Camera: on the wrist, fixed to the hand. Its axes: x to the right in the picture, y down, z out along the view.
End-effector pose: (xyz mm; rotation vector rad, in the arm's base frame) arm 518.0 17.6 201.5 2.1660 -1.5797 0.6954
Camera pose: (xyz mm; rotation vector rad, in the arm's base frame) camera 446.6 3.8 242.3 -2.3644 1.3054 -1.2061
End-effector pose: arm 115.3 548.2 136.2 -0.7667 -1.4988 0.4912
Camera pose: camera 165.1 604.0 99.5 -0.2005 -1.2452 0.9397
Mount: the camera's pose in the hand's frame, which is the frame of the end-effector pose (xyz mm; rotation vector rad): 16.7 72.5 -37.6 0.6872 -0.0347 -0.0218
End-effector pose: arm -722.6 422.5 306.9 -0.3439 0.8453 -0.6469
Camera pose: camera -715.5 465.5 235.8 0.2574 0.5420 -0.9041
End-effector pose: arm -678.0 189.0 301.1 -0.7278 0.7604 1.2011
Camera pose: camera -750.2 181.9 260.1 -0.1443 1.0534 0.8440
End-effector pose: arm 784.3 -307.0 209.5 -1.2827 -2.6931 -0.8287
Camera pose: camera 819.6 -276.1 278.4 -1.0885 -2.6345 0.1380
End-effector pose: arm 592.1 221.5 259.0 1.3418 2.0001 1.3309
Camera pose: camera 593.0 224.2 342.3 1.5827 2.5546 0.6019
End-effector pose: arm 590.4 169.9 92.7 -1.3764 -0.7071 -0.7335
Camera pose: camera 659.2 135.5 60.5 -0.7536 -0.8972 -0.4189
